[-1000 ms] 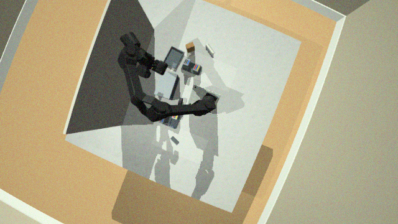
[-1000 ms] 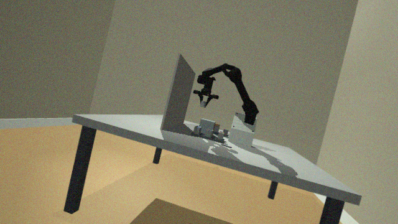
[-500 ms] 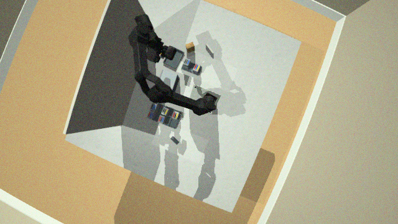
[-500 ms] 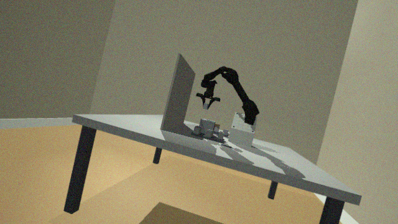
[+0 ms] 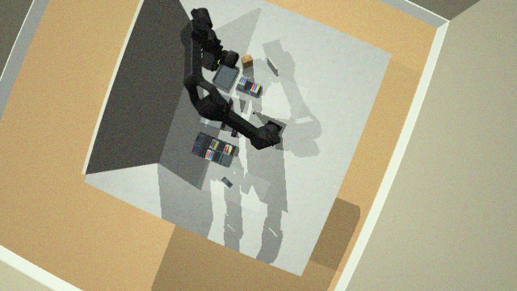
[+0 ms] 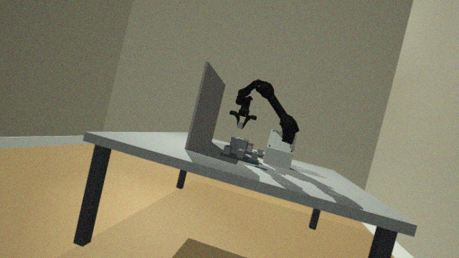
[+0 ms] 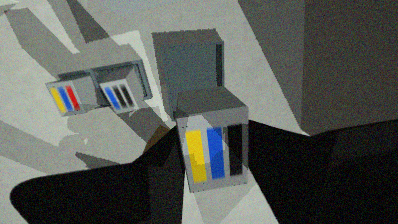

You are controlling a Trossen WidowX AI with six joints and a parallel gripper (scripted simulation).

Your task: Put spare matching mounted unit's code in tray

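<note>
Now: the flat grey-blue tray 16 cm below my gripper tip. From my gripper tip the other things lie so: tall grey panel: 23 cm to the left, 17 cm ahead, 6 cm above; then mounted unit: 20 cm to the left, 11 cm below, 6 cm behind; then orange block: 13 cm below, 10 cm to the right, 7 cm behind.
</note>
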